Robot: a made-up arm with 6 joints.
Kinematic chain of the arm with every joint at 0, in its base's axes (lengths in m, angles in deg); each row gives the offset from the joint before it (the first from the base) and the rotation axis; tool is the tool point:
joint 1: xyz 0 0 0.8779 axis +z
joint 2: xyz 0.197 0 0 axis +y
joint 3: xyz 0 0 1.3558 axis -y
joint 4: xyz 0 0 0.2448 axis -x
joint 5: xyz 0.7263 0 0 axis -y
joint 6: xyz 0.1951 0 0 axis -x
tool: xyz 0 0 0
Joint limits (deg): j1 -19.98..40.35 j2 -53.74..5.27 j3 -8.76..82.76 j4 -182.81..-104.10 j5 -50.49..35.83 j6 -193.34..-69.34
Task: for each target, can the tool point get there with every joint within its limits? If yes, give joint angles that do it. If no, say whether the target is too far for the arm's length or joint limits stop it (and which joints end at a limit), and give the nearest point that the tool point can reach.
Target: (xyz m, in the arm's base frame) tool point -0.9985 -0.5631 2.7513
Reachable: yes | joints 30.27 -40.01 62.64 -152.39 -10.81 -163.83
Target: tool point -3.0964 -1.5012 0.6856
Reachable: no: too far | nearest point -1.6064 -0.7788 1.9784 | short by 2.101 m
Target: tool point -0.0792 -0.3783 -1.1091
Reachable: no: joint limits stop it (at a limit: joint 1, joint 2, joint 3, joint 4, joint 5) | nearest point -1.3557 -1.1614 1.9786 | short by 3.432 m
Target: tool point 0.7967 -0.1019 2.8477
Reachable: yes | joints -13.77 -4.45 19.16 -113.13 -30.34 -98.29
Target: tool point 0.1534 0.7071 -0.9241
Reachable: no: joint limits stop it (at a limit: joint 1, joint 2, joint 3, joint 4, joint 5) | nearest point 0.9195 0.7885 2.1404 | short by 3.160 m
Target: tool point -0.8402 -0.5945 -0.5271
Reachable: no: joint limits stop it (at a limit: joint 2, joint 3, joint 5) | nearest point -1.4573 -1.0312 1.9784 | short by 2.617 m
